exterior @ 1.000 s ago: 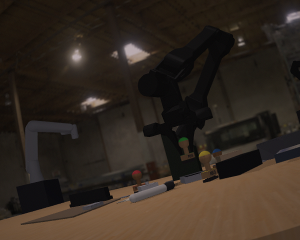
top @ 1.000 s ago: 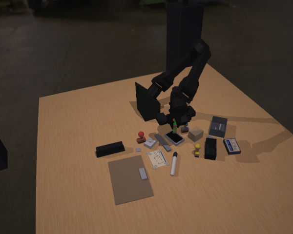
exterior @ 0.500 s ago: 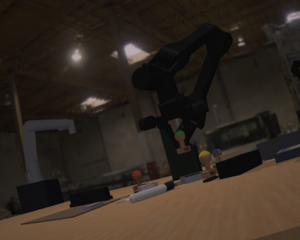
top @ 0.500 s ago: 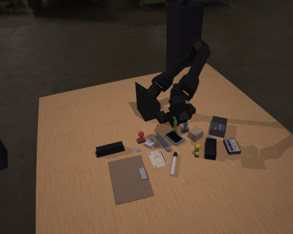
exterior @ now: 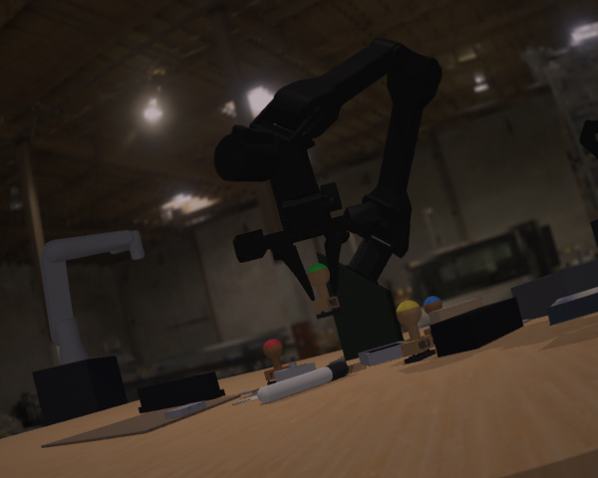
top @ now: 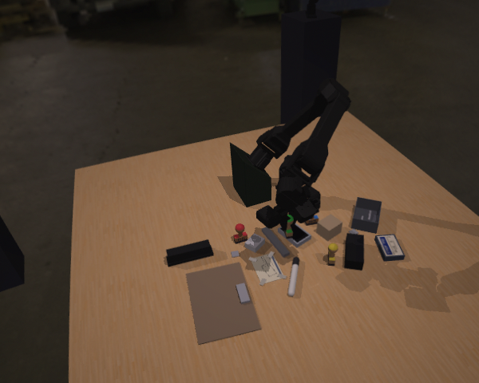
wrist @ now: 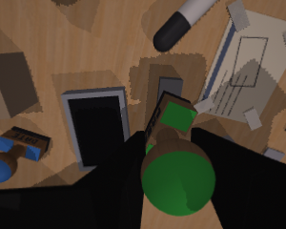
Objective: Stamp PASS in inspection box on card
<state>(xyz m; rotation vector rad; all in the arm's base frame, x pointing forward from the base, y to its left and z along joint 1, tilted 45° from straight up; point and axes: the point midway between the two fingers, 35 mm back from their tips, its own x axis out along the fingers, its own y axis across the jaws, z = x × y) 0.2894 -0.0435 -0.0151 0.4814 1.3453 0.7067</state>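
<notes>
Now: the card 10 cm below my gripper tip, 8 cm to the right of it and 3 cm ahead of it. Round my gripper tip: green-knobbed PASS stamp: right at my gripper tip; ink pad: 10 cm below, 5 cm to the left, 5 cm behind; grey bar: 9 cm below, 5 cm behind, 1 cm to the right.
</notes>
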